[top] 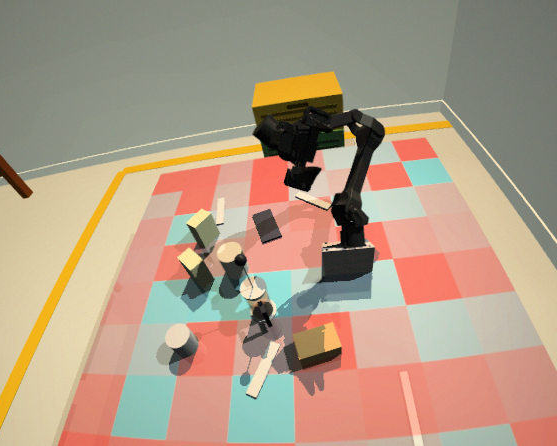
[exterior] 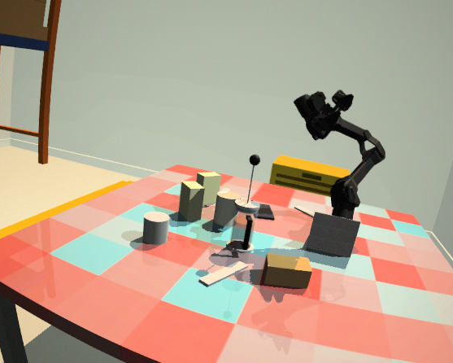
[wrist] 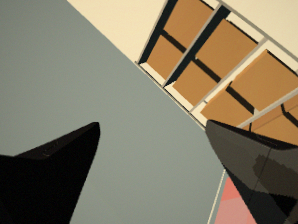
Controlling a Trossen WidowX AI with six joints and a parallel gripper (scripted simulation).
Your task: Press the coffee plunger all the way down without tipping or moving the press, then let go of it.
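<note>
Right now my gripper tip is 21 cm short of the coffee press, 12 cm to the right of it and 33 cm above it. Also, from my gripper tip: orange box: 7 cm ahead, 23 cm to the left, 43 cm below; grey cylinder: 44 cm ahead, 21 cm to the left, 42 cm below.
</note>
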